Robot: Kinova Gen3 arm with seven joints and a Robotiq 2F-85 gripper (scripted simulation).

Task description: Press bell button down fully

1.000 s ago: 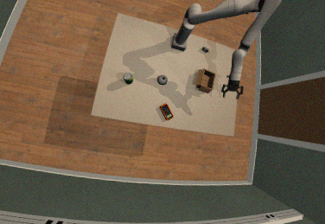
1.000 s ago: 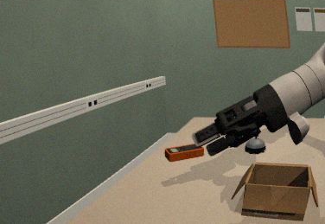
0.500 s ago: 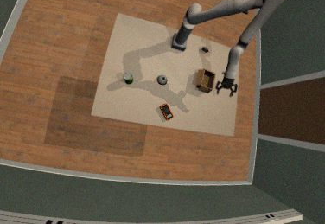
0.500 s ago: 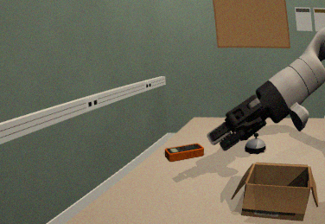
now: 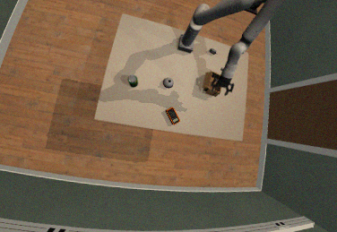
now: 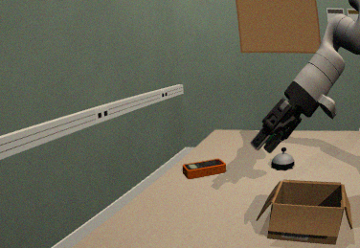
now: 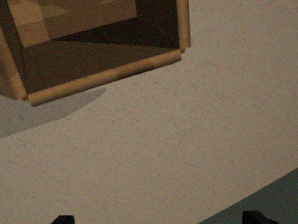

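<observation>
Right now the button is 35 cm to the right of my hand, 13 cm below it and 7 cm behind it. Round my hand: green can 62 cm to the right, 12 cm below, 4 cm behind; bell 35 cm to the right, 14 cm below, 7 cm behind; cardboard box 14 cm below, 11 cm behind, 3 cm to the left.
</observation>
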